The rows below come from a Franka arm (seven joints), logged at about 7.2 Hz.
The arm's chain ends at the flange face. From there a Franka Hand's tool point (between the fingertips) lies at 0.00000 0.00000 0.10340 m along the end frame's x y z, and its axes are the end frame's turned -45 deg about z.
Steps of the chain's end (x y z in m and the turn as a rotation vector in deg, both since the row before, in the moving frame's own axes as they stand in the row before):
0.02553 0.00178 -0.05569 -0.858 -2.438 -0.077
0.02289 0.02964 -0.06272 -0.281 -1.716 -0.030
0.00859 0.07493 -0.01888 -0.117 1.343 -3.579
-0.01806 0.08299 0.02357 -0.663 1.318 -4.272
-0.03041 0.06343 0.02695 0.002 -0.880 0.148
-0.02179 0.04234 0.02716 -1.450 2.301 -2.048
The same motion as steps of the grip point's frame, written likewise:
0.01259 0.01730 -0.05580 1.117 -2.331 -0.077
-0.00732 0.03531 -0.06277 1.015 -1.412 -0.030
-0.04529 0.06087 -0.01891 -1.032 0.867 -3.579
-0.07052 0.04841 0.02354 -1.401 0.463 -4.272
-0.06747 0.02222 0.02694 0.624 -0.621 0.148
-0.04418 0.01930 0.02704 -2.652 0.602 -2.048

